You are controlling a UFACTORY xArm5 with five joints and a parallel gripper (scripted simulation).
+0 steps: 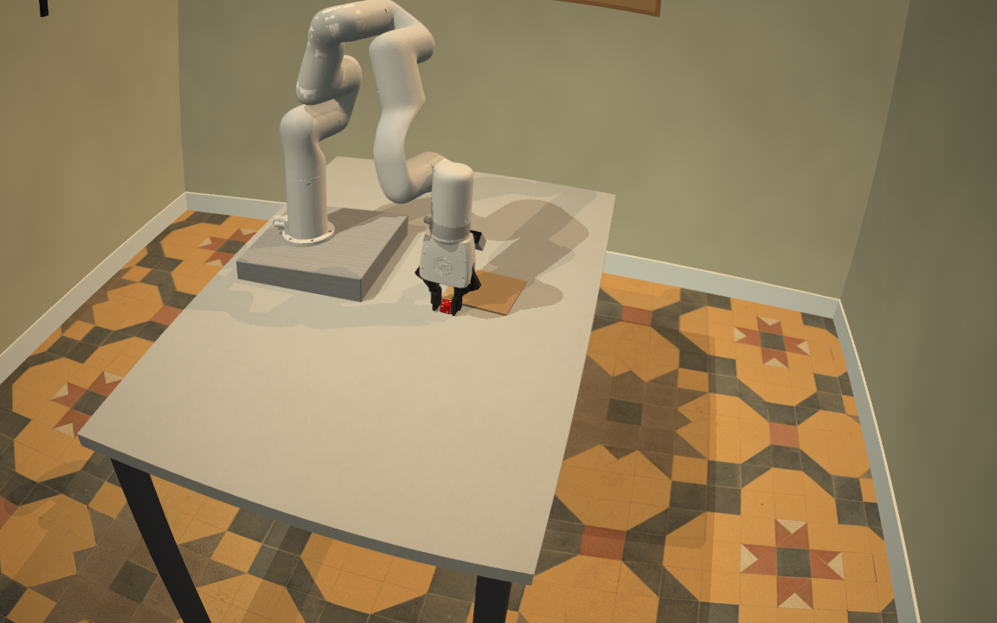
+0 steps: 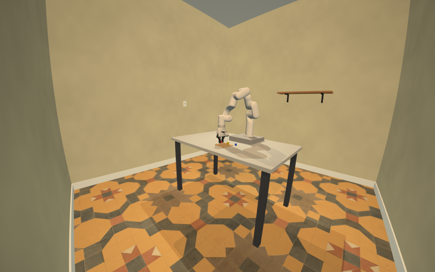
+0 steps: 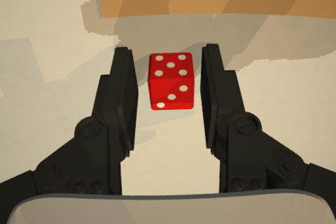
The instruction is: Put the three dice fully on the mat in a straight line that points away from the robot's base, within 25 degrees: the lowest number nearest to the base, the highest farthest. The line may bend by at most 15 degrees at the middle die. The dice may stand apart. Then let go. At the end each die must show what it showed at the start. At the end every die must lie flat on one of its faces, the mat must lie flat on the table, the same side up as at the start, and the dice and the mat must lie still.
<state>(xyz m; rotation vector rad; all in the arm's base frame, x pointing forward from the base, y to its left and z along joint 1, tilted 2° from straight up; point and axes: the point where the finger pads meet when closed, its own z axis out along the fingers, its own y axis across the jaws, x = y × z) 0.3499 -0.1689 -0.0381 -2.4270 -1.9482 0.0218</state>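
Right now the red die is 1 cm below my hand. The rest, counted from my hand: blue die 1 cm behind, 18 cm to the left, 1 cm below; then yellow die 1 cm ahead, 10 cm to the left, 1 cm below; then mat 7 cm ahead, 9 cm to the left, 2 cm below.
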